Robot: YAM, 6 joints.
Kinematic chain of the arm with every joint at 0, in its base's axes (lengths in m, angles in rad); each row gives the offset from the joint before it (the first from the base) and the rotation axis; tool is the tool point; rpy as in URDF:
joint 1: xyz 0 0 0.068 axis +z
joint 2: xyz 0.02 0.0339 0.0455 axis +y
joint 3: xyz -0.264 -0.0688 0 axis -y
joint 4: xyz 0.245 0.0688 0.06 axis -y
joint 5: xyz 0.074 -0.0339 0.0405 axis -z
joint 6: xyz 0.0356 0 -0.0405 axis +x
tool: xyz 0 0 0 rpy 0 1.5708 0
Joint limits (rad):
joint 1: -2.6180..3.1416
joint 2: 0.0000..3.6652
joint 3: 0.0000..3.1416
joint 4: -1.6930..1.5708
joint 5: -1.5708..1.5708
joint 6: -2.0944..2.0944
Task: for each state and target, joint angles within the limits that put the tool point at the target. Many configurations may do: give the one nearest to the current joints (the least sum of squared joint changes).
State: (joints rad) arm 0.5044 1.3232 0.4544 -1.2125 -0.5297 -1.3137
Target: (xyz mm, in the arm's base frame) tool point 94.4 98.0 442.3
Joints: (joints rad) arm 0.6574 0.8849 1.3747 -0.9256 -0.5930 -1.3137
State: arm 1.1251 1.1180 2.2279 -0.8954 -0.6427 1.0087
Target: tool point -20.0 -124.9 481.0
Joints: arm 1.5571 0.4474 1.8244 -1.3644 -0.5395 1.0087
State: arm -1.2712 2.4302 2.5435 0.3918 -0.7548 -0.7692
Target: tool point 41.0 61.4 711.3
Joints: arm -1.7642 1.5601 3.0588 0.5406 -0.9253 -0.7692
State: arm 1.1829 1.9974 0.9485 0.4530 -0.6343 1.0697
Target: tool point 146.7 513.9 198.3
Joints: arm 1.2583 2.3123 1.6673 0.5441 -0.5427 1.0697
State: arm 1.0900 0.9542 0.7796 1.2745 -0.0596 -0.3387
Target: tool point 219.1 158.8 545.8
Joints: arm 0.6273 1.4322 1.4769 1.1030 0.0011 -0.3387
